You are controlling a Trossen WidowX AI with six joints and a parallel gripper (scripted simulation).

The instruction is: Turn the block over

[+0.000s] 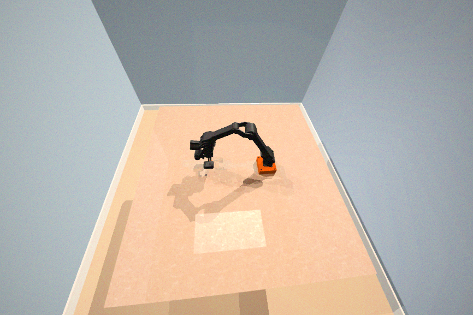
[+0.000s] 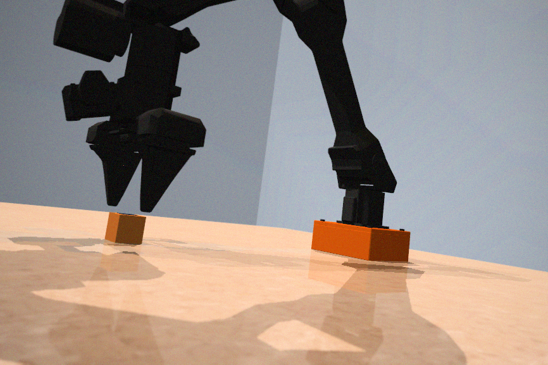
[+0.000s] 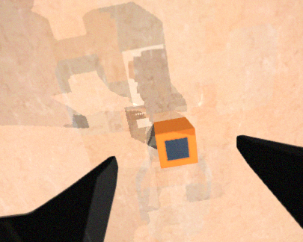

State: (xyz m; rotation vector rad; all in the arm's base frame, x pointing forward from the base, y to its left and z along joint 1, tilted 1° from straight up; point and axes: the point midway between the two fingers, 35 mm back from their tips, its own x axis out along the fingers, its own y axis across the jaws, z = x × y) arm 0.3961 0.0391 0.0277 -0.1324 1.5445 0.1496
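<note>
My gripper tip is 10 mm above the block.
</note>
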